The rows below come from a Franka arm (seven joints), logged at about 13 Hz.
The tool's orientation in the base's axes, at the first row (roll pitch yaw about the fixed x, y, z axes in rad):
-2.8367 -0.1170 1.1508
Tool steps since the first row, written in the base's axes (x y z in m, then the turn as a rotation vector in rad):
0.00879 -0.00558 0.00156 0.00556 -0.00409 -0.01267
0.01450 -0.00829 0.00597 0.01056 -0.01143 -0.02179
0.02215 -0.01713 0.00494 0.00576 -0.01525 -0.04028
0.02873 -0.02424 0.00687 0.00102 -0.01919 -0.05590
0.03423 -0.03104 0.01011 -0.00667 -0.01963 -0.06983
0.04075 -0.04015 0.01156 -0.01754 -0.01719 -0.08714
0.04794 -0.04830 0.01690 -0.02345 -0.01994 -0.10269
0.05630 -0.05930 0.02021 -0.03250 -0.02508 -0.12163
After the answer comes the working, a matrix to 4 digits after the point.
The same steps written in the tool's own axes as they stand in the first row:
-0.00132 0.00931 -0.00474 -0.00294 0.01016 0.00981
-0.00095 0.01402 -0.01083 -0.00863 0.01992 0.01567
-0.00599 0.02425 -0.01358 -0.01620 0.02255 0.03343
-0.00955 0.03204 -0.01851 -0.02351 0.02442 0.04842
-0.01311 0.03837 -0.02436 -0.02865 0.02192 0.06328
-0.01856 0.04696 -0.02927 -0.03286 0.01659 0.08271
-0.02241 0.05464 -0.03780 -0.03957 0.01697 0.09818
-0.02862 0.06498 -0.04531 -0.05010 0.01644 0.11704

The tool's axes in the first row as the columns of a matrix, in the base's axes (rounded; the answer above uses it unrounded):
0.4050 0.8853 -0.2287
0.9068 -0.3570 0.2241
0.1167 -0.2981 -0.9474

